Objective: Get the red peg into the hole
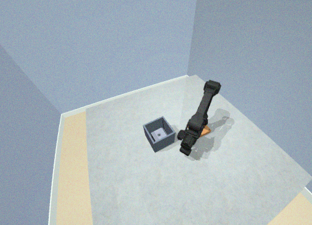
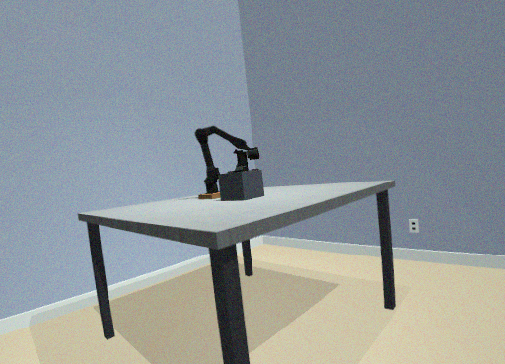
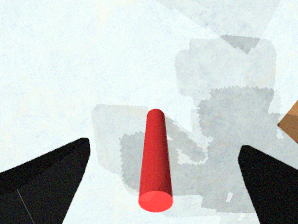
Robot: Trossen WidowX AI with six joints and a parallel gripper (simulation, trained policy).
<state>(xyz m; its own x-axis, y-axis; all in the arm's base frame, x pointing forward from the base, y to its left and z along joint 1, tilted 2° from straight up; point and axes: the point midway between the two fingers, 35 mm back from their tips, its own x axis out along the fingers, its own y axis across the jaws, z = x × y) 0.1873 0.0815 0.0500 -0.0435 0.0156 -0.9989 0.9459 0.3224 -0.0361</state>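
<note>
Right now the red peg is 10 mm to the left of my gripper tip and 10 mm below it. Also, from my gripper tip: pale plate (120 mm ahead, 190 mm to the right).
</note>
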